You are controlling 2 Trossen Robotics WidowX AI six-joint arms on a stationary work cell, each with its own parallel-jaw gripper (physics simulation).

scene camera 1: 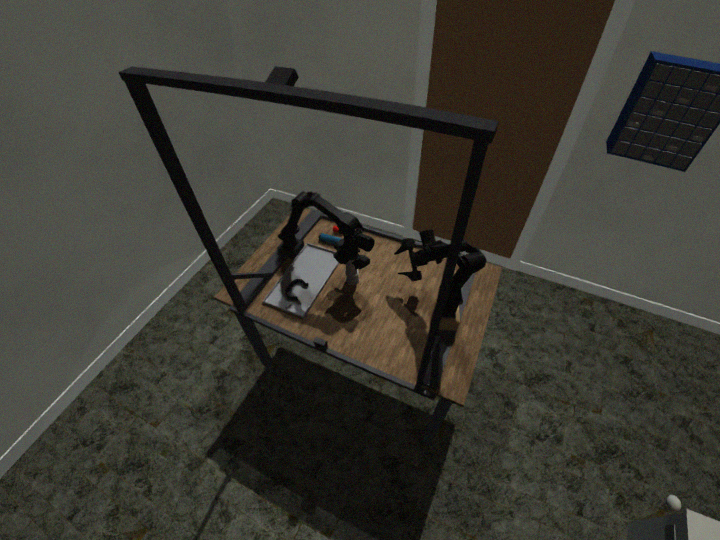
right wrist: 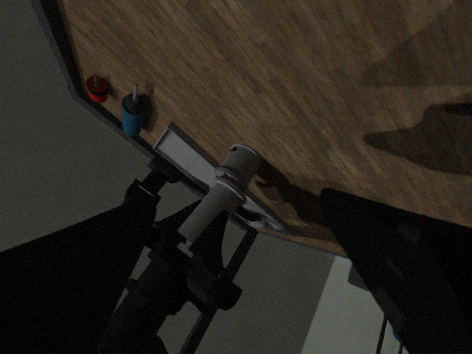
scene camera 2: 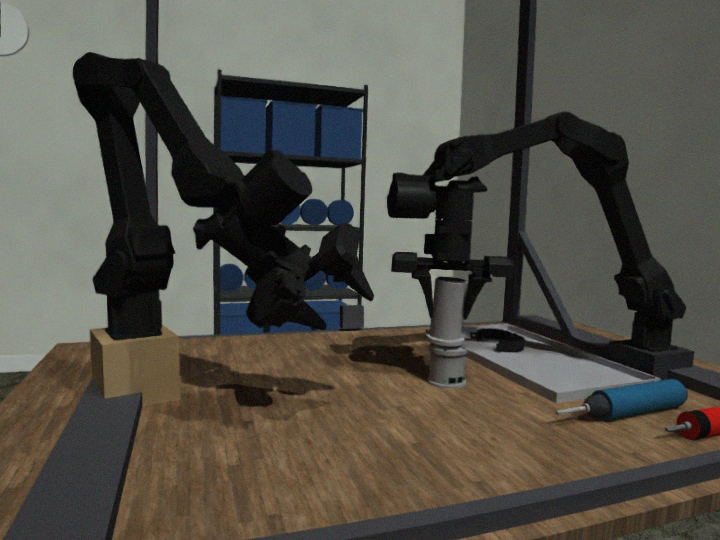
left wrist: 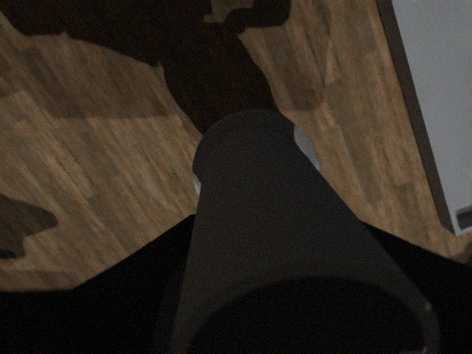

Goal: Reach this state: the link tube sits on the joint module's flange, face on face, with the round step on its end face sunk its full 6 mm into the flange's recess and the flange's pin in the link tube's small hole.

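Frame: origin at the left arm's base, x ahead, y left, z up, level; centimetres.
Seen in the pictures: left gripper, fingertip midpoint: (scene camera 1: 352, 265) (right wrist: 213, 205) (scene camera 2: 447, 318) (left wrist: 263, 222); right gripper, fingertip midpoint: (scene camera 1: 396, 263) (right wrist: 238, 199) (scene camera 2: 348, 313); left arm's base, link origin: (scene camera 1: 290, 244) (right wrist: 161, 173) (scene camera 2: 650, 346); right arm's base, link origin: (scene camera 1: 447, 311) (scene camera 2: 133, 332).
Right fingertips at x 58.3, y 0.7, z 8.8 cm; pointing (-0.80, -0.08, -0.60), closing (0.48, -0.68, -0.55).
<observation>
Pixels of each thing's middle, then the offset from my right fingertips to it.
- grey link tube, body centre: (left wrist: 265, 216) (right wrist: 213, 212) (scene camera 2: 447, 312) (scene camera 1: 351, 265) dz -2.0, dx -19.4, dy -7.3 cm
- joint module, body centre: (scene camera 2: 447, 363) (right wrist: 237, 169) (scene camera 1: 352, 276) dz -10.4, dx -19.6, dy -6.7 cm
- pale tray, body centre: (scene camera 2: 526, 354) (right wrist: 221, 188) (scene camera 1: 305, 277) dz -12.8, dx -41.7, dy -14.6 cm
- black curved object, body centre: (scene camera 2: 497, 340) (right wrist: 242, 207) (scene camera 1: 297, 289) dz -12.1, dx -41.0, dy -23.2 cm
- blue cylinder tool, body centre: (scene camera 2: 622, 401) (right wrist: 133, 112) (scene camera 1: 339, 242) dz -11.6, dx -36.5, dy +13.2 cm
The grey link tube (scene camera 1: 351, 275) (scene camera 2: 448, 305) (left wrist: 265, 210) (right wrist: 212, 210) stands nearly upright, leaning slightly, above the joint module (scene camera 2: 447, 370) (right wrist: 241, 162), which stands on the table. In scene camera 2 the tube's collar is close over the module's top, with a narrow stepped band between; whether the faces touch is unclear. The recess, pin and small hole are hidden. My left gripper (scene camera 2: 449, 315) (left wrist: 263, 222) points down and is shut on the link tube. My right gripper (scene camera 1: 398, 263) (scene camera 2: 347, 313) is open and empty, off to the side above the table.
A pale tray (scene camera 1: 316, 264) (scene camera 2: 558, 390) (left wrist: 437, 100) (right wrist: 185, 157) holds a black curved object (scene camera 1: 289, 290) (scene camera 2: 500, 338). A blue cylinder tool (scene camera 1: 330, 238) (scene camera 2: 642, 399) (right wrist: 133, 117) and a red one (scene camera 1: 335, 228) (scene camera 2: 700, 423) (right wrist: 97, 91) lie beside it. Frame posts surround the table.
</observation>
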